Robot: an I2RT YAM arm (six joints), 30 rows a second.
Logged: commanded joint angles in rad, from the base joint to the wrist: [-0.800 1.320 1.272 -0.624 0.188 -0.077]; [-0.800 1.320 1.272 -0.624 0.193 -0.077]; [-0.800 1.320 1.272 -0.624 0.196 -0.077]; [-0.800 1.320 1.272 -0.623 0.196 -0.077]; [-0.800 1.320 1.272 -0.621 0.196 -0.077]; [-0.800 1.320 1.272 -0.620 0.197 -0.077]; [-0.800 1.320 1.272 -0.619 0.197 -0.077]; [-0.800 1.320 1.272 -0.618 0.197 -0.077]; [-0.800 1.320 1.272 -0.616 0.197 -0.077]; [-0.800 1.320 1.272 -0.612 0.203 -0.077]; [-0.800 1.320 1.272 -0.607 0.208 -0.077]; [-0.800 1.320 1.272 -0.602 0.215 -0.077]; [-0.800 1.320 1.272 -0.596 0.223 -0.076]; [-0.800 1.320 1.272 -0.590 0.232 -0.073]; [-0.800 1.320 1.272 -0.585 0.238 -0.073]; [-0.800 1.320 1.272 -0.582 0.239 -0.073]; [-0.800 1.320 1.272 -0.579 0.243 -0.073]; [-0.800 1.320 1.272 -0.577 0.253 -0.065]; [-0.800 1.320 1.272 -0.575 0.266 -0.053]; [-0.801 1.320 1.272 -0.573 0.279 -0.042]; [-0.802 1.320 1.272 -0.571 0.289 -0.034]
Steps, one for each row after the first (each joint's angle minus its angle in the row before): [0.000 0.000 0.000 0.000 0.005 0.000]; [0.000 0.000 0.000 0.000 0.003 0.000]; [0.000 0.000 0.000 0.001 0.000 0.000]; [0.000 0.000 0.000 0.002 0.000 0.000]; [0.000 0.000 0.000 0.001 0.001 0.000]; [0.000 0.000 0.000 0.001 0.000 0.000]; [0.000 0.000 0.000 0.001 0.000 0.000]; [0.000 0.000 0.000 0.002 0.000 0.000]; [0.000 0.000 0.000 0.004 0.006 0.000]; [0.000 0.000 0.000 0.005 0.005 0.000]; [0.000 0.000 0.000 0.005 0.007 0.000]; [0.000 0.000 0.000 0.006 0.008 0.001]; [0.000 0.000 0.000 0.006 0.009 0.003]; [0.000 0.000 0.000 0.005 0.006 0.000]; [0.000 0.000 0.000 0.003 0.001 0.000]; [0.000 0.000 0.000 0.003 0.004 0.000]; [0.000 0.000 0.000 0.002 0.010 0.008]; [0.000 0.000 0.000 0.002 0.013 0.012]; [-0.001 0.000 0.000 0.002 0.013 0.011]; [-0.001 0.000 0.000 0.002 0.010 0.008]
